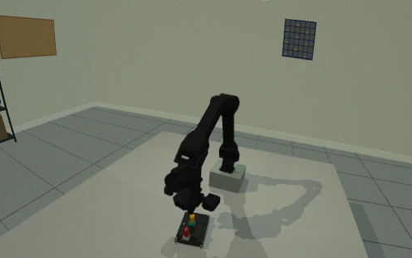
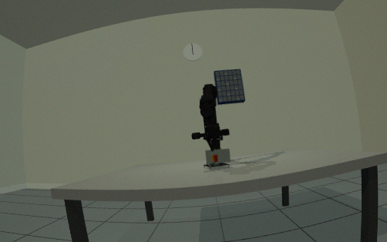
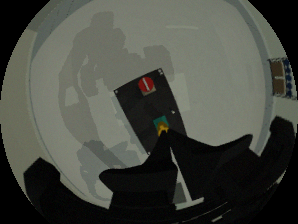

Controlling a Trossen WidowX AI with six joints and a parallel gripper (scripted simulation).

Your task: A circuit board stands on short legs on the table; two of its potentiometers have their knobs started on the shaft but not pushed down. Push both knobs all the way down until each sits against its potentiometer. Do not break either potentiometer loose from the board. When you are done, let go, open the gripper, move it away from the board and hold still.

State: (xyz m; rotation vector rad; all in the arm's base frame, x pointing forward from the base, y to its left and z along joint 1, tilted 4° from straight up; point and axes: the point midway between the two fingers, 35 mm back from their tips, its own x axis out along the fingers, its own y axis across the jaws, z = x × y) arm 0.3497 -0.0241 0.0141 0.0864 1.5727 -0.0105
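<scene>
Right now my gripper tip is 10 mm past the yellow knob and 30 mm above it. Round my gripper tip: red knob (60 mm ahead, 10 mm to the left, 30 mm below).
</scene>
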